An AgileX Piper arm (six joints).
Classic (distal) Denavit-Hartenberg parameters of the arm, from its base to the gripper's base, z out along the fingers. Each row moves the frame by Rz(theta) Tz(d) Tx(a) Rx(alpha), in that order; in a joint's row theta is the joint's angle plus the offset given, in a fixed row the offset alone. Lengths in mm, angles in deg.
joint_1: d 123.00; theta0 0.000; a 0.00; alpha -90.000
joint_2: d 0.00; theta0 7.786; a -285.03; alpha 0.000
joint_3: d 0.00; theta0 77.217; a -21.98; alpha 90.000
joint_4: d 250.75; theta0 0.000; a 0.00; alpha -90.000
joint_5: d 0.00; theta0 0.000; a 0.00; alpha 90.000
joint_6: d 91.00; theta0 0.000; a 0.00; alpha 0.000
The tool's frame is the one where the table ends.
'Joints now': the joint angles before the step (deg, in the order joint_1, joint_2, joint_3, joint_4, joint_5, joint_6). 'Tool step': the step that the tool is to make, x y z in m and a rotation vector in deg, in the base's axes. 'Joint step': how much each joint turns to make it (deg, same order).
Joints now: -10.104, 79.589, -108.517, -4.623, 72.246, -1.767
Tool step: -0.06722, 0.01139, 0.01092, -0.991, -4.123, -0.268
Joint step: -0.001, -12.100, 7.705, -0.378, 0.167, 0.056
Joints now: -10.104, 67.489, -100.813, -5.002, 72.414, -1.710
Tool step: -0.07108, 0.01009, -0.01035, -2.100, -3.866, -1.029
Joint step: 0.007, -14.150, 10.963, -1.732, -0.993, 0.005
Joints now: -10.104, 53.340, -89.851, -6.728, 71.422, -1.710
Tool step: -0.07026, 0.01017, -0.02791, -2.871, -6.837, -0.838
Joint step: 0.001, -16.280, 12.816, -1.760, -3.804, 0.001
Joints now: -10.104, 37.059, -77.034, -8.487, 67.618, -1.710
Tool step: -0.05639, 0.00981, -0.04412, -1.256, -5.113, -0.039
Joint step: -0.002, -15.719, 11.921, -0.258, -1.473, -0.002
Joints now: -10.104, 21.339, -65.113, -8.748, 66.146, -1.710
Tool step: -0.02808, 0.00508, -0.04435, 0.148, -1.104, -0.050
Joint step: 0.001, -11.144, 9.225, 0.112, 0.892, 0.173
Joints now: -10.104, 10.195, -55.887, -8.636, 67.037, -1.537
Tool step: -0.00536, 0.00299, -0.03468, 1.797, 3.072, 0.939
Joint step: -0.001, -5.695, 6.529, 1.510, 2.529, -0.001
